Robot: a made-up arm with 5 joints.
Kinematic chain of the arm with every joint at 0, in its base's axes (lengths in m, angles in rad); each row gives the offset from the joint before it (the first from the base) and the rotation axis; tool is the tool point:
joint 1: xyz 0 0 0.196 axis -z
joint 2: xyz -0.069 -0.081 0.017 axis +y
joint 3: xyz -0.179 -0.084 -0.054 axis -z
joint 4: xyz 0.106 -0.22 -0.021 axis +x
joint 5: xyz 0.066 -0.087 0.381 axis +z
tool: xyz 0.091 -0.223 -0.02
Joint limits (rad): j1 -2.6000..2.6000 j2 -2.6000..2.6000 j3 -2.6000..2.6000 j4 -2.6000..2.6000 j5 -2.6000..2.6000
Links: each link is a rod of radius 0.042 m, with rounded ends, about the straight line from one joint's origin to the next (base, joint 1, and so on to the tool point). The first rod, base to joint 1, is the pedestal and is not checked.
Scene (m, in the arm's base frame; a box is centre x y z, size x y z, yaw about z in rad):
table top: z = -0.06
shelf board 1: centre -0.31 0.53 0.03 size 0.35 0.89 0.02 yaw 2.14
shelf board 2: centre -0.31 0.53 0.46 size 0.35 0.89 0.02 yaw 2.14
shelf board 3: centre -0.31 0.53 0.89 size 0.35 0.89 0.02 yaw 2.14
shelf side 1: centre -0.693 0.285 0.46 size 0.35 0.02 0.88 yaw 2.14
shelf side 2: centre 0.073 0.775 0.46 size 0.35 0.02 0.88 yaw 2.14
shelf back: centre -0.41 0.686 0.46 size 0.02 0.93 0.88 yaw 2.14
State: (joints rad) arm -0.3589 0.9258 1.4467 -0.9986 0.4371
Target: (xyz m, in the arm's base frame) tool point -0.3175 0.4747 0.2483
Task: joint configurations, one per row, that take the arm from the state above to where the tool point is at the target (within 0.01 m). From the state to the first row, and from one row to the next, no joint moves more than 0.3 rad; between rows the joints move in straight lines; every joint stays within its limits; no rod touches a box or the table.
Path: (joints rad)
1: -0.6287 1.0564 1.5909 -0.9798 0.1762
2: -0.8985 1.1869 1.7350 -0.9610 -0.0848
3: -1.1683 1.3175 1.8792 -0.9421 -0.3457
4: -1.4381 1.4480 2.0234 -0.9233 -0.6067
5: -1.7079 1.5786 2.1675 -0.9045 -0.8676
6: -1.9777 1.7091 2.3117 -0.8857 -1.1285
7: -2.2475 1.8397 2.4558 -0.8668 -1.3895
8: -2.5173 1.9702 2.6000 -0.8480 -1.6504
9: -2.4319 2.0594 2.6000 -0.7754 -1.3989
10: -2.3466 2.1487 2.6000 -0.7028 -1.1474
11: -2.2612 2.2379 2.6000 -0.6303 -0.8959
12: -2.1759 2.3272 2.6000 -0.5577 -0.6444
13: -2.0905 2.4164 2.6000 -0.4851 -0.3929

